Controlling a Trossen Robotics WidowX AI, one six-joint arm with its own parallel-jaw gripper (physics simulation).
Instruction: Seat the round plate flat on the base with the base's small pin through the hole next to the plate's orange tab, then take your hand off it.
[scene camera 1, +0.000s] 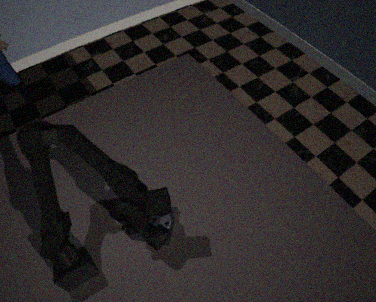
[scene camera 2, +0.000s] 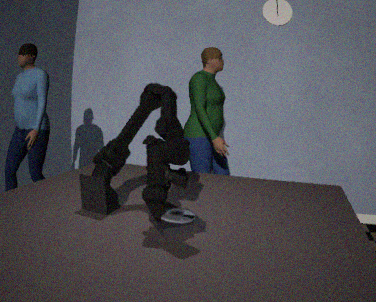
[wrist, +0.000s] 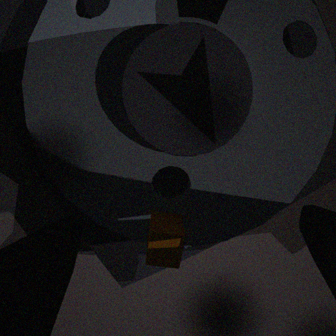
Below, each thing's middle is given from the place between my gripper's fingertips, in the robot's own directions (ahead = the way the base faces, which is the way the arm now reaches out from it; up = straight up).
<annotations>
Right now the round hub (wrist: 187, 88) is 40 mm ahead of my hand and 20 mm to the left of it. Also, from my hand: dark square base (wrist: 124, 258) (40 mm ahead, 20 mm to the left, 20 mm below); round grey plate (wrist: 72, 77) (40 mm ahead, 20 mm to the left, 10 mm above).
</annotations>
